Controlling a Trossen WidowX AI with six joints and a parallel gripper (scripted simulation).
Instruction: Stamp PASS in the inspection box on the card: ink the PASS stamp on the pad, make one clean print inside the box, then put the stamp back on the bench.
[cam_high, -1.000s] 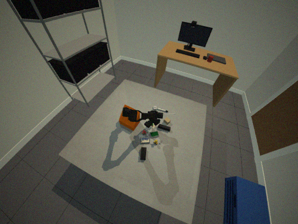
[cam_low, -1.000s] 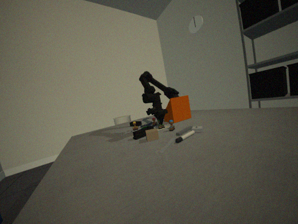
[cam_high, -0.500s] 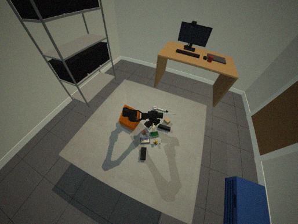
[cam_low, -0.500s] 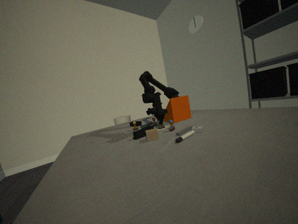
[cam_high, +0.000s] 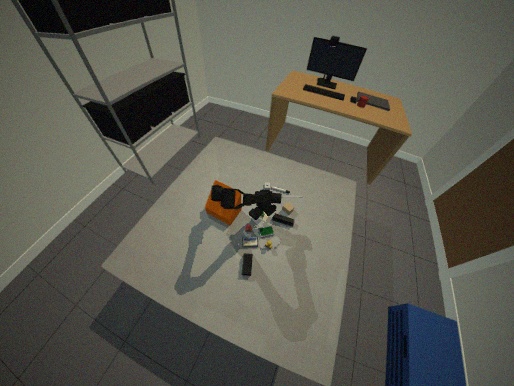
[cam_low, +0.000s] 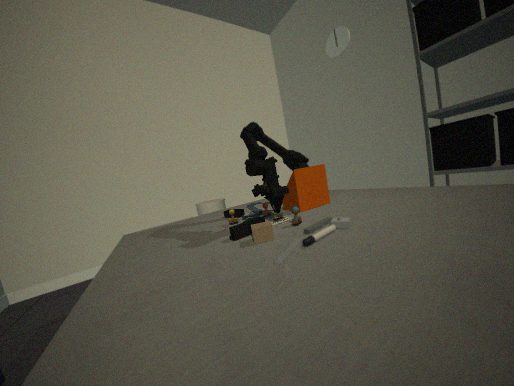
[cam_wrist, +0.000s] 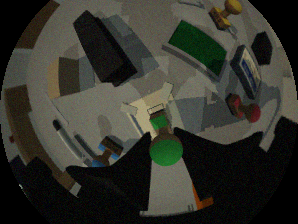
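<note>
Right now my gripper tip is 40 mm above the cream card, 10 mm to the right of it and 10 mm past it. The rest, counted from my gripper tip: green-knobbed pass stamp 10 mm below; then blue-knobbed stamp 100 mm to the left, 20 mm below; then green ink pad 100 mm to the right, 70 mm ahead, 30 mm below.
</note>
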